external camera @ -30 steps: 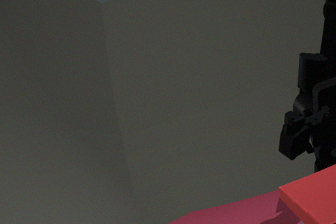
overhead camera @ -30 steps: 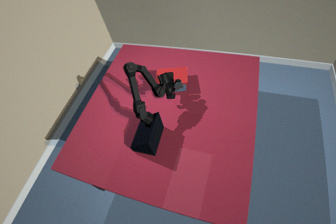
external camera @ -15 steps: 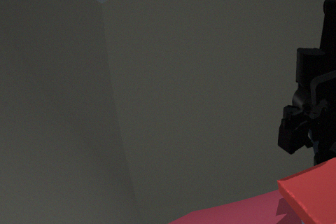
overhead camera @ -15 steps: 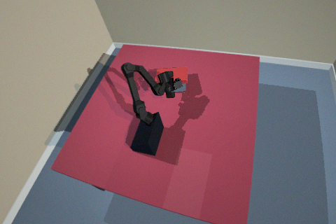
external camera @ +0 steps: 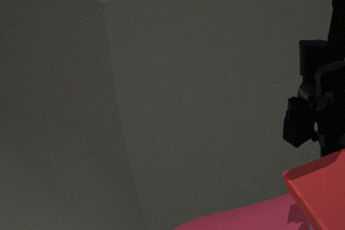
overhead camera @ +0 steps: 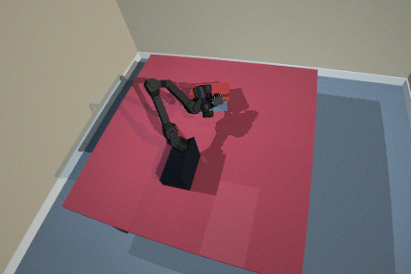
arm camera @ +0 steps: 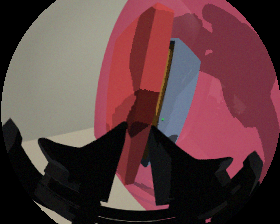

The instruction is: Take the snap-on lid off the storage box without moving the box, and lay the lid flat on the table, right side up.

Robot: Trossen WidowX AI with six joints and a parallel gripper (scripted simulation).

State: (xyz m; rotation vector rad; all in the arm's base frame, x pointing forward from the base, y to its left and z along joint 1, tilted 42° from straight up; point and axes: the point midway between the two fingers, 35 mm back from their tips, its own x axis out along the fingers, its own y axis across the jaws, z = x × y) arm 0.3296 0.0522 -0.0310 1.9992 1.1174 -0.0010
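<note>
Now: gripper tip 70 mm short of the red lid, 30 mm to the right of it and 20 mm above it. From my gripper tip the other things lie so: storage box (80 mm below, 60 mm ahead, 20 mm to the left).
</note>
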